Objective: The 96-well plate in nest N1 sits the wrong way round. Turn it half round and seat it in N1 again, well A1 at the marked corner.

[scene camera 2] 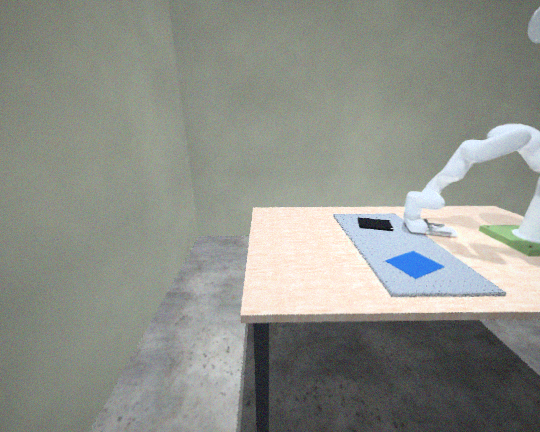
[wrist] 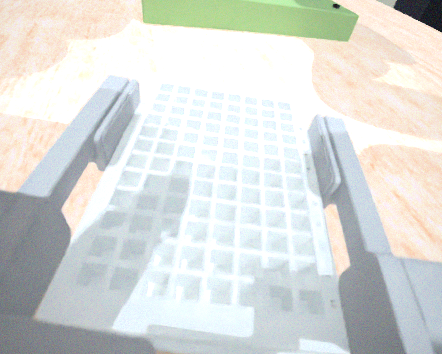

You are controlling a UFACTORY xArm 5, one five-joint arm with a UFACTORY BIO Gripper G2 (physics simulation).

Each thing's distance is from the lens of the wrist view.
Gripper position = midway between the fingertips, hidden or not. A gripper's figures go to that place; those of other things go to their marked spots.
gripper point(wrist: 225, 111): 0.13 m
white 96-well plate point(wrist: 208, 223): 0.09 m
